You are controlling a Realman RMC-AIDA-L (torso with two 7-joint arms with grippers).
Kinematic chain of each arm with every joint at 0, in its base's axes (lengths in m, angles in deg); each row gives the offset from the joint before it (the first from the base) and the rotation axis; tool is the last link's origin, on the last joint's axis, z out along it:
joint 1: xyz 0 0 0.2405 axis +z
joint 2: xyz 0 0 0 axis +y
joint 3: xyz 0 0 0.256 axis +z
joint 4: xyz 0 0 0 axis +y
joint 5: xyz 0 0 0.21 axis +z
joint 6: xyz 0 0 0 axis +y
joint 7: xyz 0 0 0.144 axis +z
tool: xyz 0 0 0
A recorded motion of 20 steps. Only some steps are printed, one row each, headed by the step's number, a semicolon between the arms.
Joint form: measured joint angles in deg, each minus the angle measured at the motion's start. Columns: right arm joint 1, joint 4, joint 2, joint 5, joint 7, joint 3, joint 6; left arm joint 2, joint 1, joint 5, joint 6, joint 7, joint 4, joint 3.
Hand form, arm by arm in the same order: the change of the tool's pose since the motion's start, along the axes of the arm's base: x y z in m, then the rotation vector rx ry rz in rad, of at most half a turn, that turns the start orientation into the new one. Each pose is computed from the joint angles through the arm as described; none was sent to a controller.
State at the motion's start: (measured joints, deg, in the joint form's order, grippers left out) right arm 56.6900 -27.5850 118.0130 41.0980 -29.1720 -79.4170 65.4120; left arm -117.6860 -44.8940 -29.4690 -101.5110 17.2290 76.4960 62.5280
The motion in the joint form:
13: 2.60 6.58 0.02 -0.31 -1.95 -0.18 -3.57; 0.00 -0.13 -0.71 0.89 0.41 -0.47 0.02
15: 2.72 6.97 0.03 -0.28 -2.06 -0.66 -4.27; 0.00 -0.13 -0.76 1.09 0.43 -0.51 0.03
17: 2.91 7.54 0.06 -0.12 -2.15 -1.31 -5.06; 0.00 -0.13 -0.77 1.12 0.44 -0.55 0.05
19: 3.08 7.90 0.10 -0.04 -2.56 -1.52 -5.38; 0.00 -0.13 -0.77 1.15 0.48 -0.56 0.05
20: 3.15 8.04 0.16 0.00 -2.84 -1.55 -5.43; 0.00 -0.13 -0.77 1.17 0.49 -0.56 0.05
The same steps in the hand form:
13: 0.0093 0.0002 -0.0062 -0.0067 -0.0394 0.0068; 0.0016 0.0019 -0.0016 0.0021 -0.0126 -0.0124
15: 0.0104 0.0008 -0.0068 -0.0031 -0.0468 0.0138; 0.0017 0.0023 -0.0017 0.0043 -0.0139 -0.0139
17: 0.0117 0.0011 -0.0078 -0.0004 -0.0551 0.0204; 0.0017 0.0023 -0.0019 0.0040 -0.0139 -0.0139
19: 0.0119 0.0011 -0.0085 -0.0030 -0.0585 0.0281; 0.0017 0.0024 -0.0019 0.0041 -0.0139 -0.0146
20: 0.0118 0.0008 -0.0091 -0.0063 -0.0589 0.0319; 0.0017 0.0024 -0.0019 0.0043 -0.0139 -0.0149

